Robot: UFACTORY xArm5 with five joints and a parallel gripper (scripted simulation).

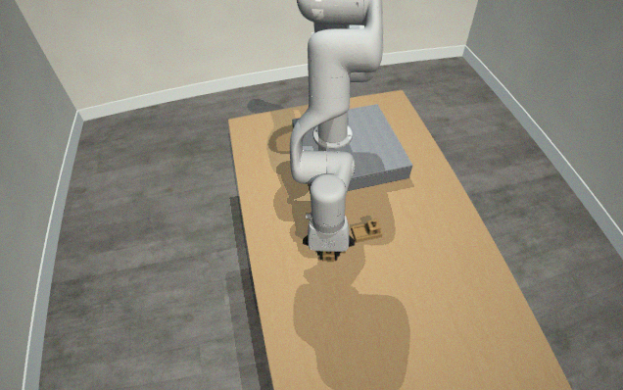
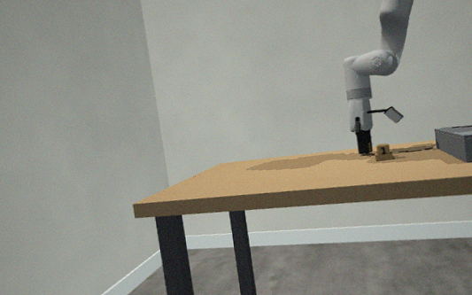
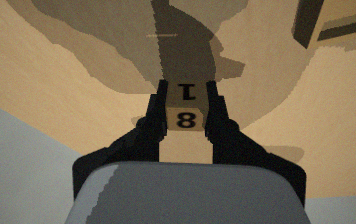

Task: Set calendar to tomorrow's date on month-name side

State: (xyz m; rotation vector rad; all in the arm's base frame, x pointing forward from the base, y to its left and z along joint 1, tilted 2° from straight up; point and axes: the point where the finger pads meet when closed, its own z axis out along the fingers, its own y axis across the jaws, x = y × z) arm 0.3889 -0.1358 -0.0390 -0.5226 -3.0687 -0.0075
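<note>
My gripper is now 1 cm above the wooden cube. The rest, counted from my hand: wooden tray (12 cm to the left, 4 cm behind, 2 cm below).
</note>
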